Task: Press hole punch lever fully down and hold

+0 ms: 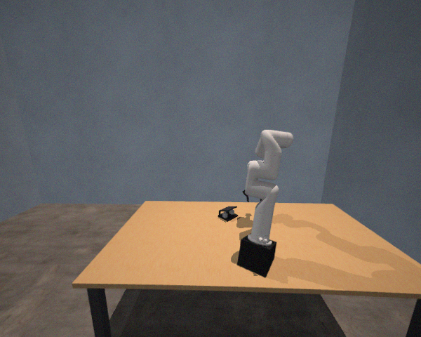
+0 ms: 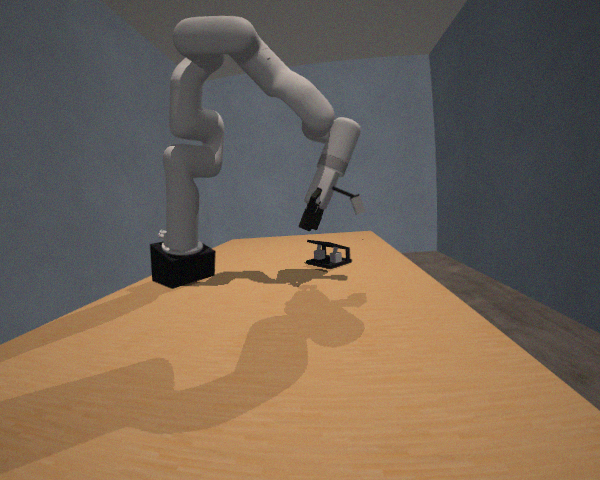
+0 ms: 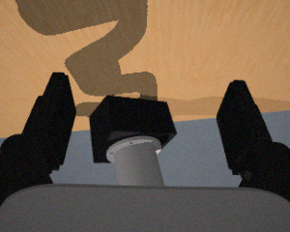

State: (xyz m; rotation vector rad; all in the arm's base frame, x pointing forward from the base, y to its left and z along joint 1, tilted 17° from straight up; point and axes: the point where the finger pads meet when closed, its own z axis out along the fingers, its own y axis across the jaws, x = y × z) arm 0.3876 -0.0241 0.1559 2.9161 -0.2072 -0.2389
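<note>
The black hole punch is 200 mm to the left of my hand, 120 mm below it and 40 mm ahead of it.
</note>
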